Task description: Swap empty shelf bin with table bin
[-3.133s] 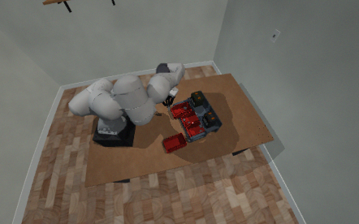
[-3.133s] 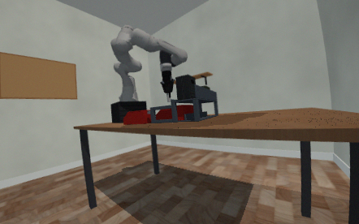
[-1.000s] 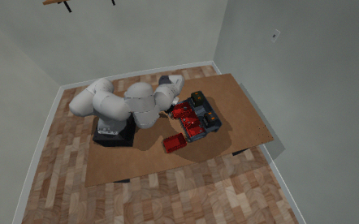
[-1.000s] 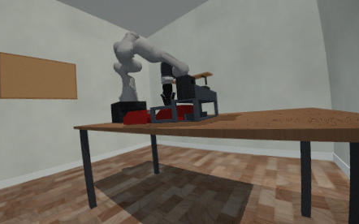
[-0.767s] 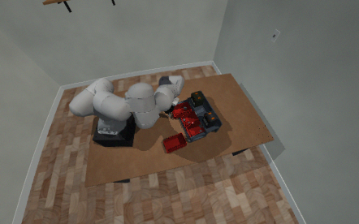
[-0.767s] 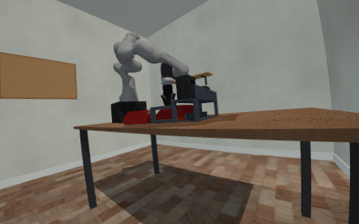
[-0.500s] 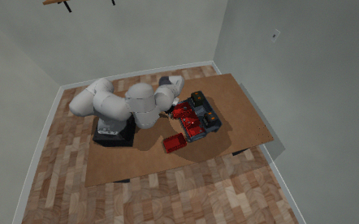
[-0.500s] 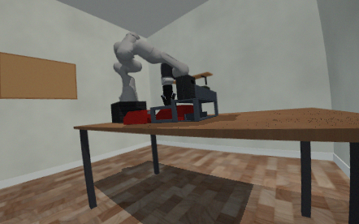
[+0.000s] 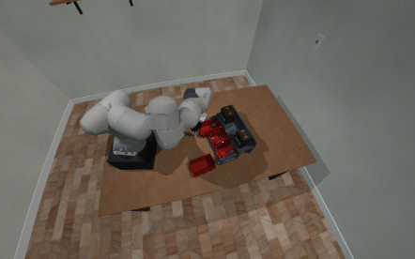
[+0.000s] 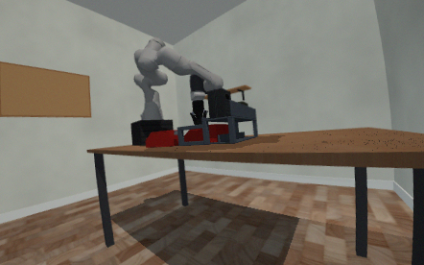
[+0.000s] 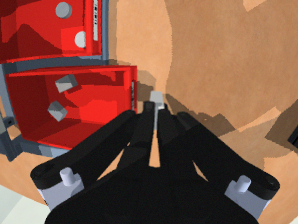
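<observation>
Right now the grey shelf lip is 10 cm ahead of my hand, 9 cm to the right of it and 5 cm below it. The rest, counted from my hand: black box (32 cm ahead, 16 cm to the right, 11 cm above).
</observation>
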